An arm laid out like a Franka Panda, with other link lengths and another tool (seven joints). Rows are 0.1 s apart.
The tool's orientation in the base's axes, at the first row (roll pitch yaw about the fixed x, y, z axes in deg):
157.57 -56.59 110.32
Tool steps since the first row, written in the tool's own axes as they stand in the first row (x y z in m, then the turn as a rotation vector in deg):
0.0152 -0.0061 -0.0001 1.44 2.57 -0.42
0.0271 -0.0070 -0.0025 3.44 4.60 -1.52
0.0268 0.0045 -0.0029 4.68 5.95 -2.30
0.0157 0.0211 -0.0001 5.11 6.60 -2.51
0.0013 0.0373 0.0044 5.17 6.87 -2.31
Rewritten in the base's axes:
-0.0089 0.0076 0.0115 2.20 0.44 1.96
-0.0122 0.0117 0.0224 3.70 0.58 4.61
-0.0010 0.0115 0.0248 4.71 0.58 6.33
0.0176 0.0085 0.0176 5.25 0.64 6.93
0.0366 0.0053 0.0067 5.52 0.85 6.93

